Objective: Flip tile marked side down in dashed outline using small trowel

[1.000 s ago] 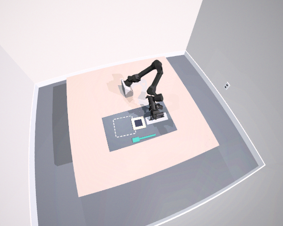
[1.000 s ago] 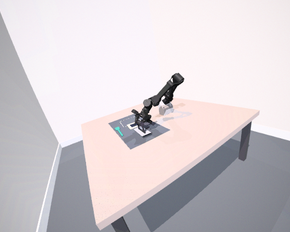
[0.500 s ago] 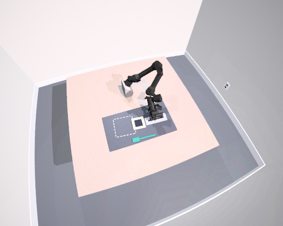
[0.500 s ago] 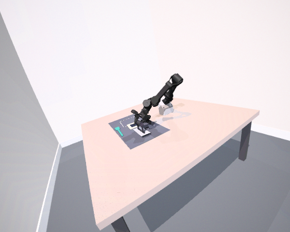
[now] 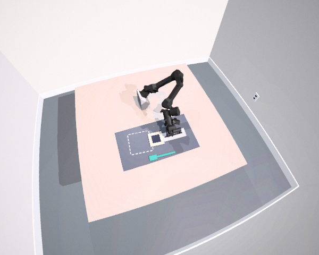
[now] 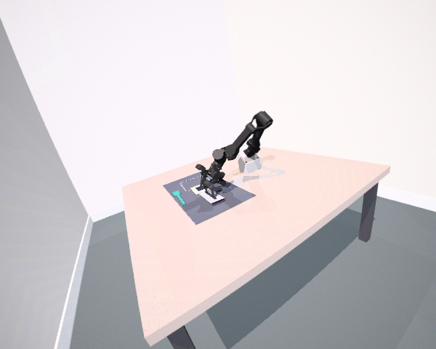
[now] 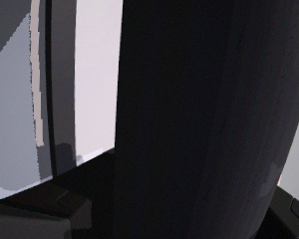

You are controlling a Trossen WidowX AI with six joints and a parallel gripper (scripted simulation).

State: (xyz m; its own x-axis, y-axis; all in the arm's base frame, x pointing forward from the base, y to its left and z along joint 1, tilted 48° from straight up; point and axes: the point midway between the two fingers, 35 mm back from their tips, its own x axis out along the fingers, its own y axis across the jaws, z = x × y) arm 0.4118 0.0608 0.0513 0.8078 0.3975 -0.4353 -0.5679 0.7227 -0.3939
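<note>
The tile is 5 cm behind my gripper tip, 12 cm to the right of it and 5 cm below it. Round my gripper tip: teal trowel (10 cm ahead, 15 cm to the right, 5 cm below); mat (4 cm behind, 11 cm to the right, 8 cm below).
</note>
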